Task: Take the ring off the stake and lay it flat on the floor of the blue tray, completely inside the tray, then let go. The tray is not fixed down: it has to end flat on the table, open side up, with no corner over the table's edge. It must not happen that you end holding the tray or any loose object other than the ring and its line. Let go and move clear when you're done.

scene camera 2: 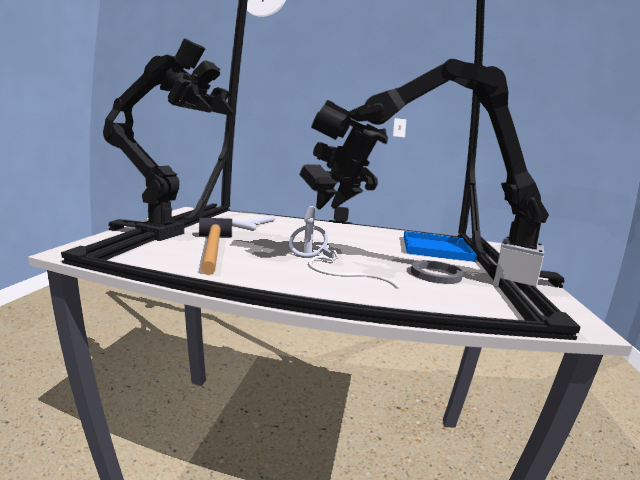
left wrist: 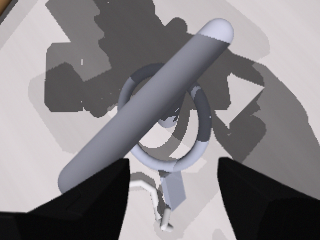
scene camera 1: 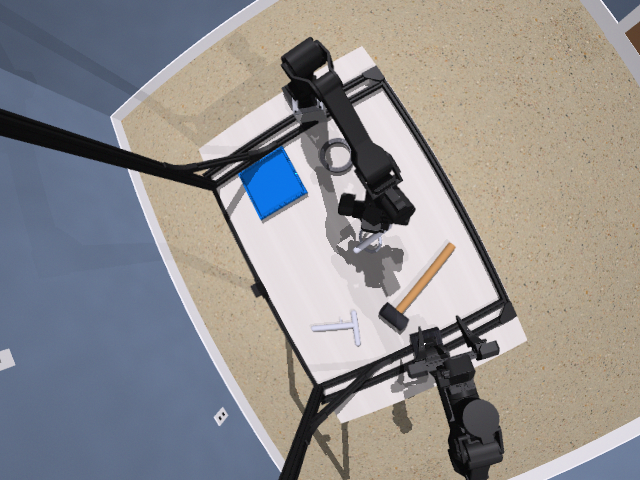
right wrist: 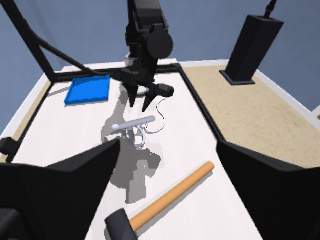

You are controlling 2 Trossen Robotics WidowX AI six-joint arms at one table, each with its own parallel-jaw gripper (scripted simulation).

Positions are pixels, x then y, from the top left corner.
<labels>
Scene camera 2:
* my left gripper: 325,208
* my right gripper: 221,112
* wooden-handled hammer: 224,225
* blue tray: 421,244
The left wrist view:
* my left gripper: 173,167
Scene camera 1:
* my left gripper: 371,225
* my right gripper: 437,321
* wooden-handled hammer: 393,315
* blue tray: 269,182
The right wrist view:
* my left gripper: 137,109
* my right gripper: 168,144
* blue tray: 97,86
</labels>
